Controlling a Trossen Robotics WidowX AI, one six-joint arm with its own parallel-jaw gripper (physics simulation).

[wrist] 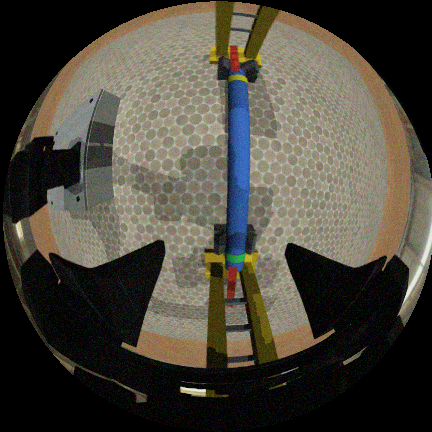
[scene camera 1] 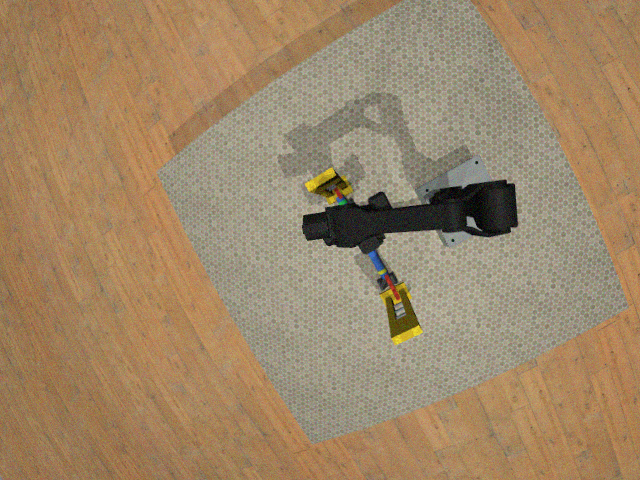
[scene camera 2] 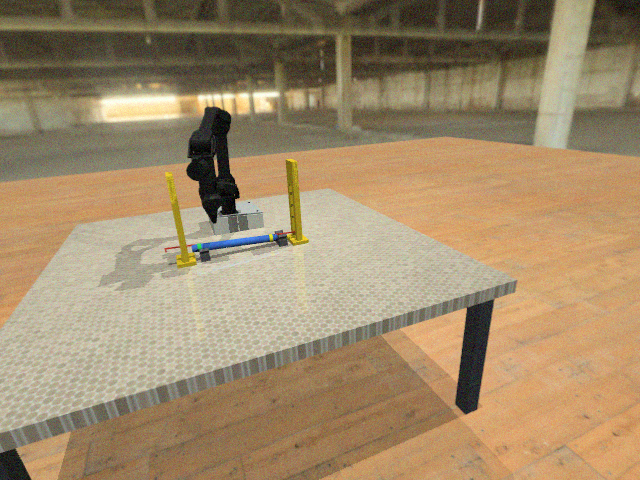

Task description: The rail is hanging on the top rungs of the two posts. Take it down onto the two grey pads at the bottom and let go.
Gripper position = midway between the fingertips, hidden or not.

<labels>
My gripper (scene camera 2: 213, 219) is open, holding nothing. Also in view: a blue rail (wrist: 238, 166).
</labels>
